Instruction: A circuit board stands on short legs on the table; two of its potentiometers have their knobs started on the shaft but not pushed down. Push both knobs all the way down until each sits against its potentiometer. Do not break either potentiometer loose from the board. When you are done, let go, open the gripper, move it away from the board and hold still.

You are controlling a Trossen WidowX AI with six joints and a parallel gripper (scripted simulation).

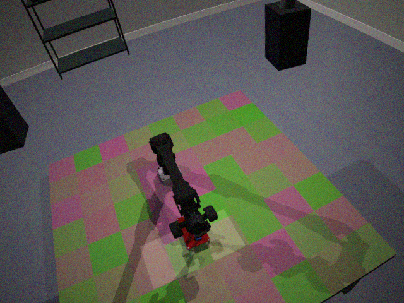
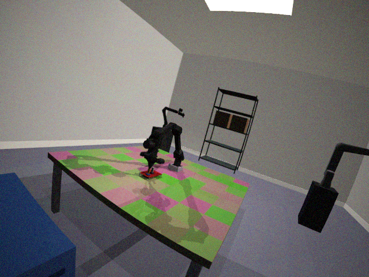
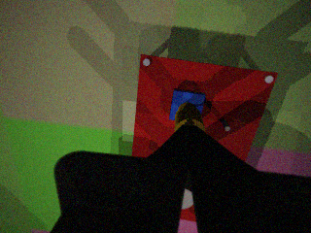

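Right now the orange-topped knob is 2 cm below my gripper tip. From my gripper tip the other things lie so: white-topped knob: 5 cm behind, 1 cm to the right, 2 cm below; blue potentiometer: 3 cm below.
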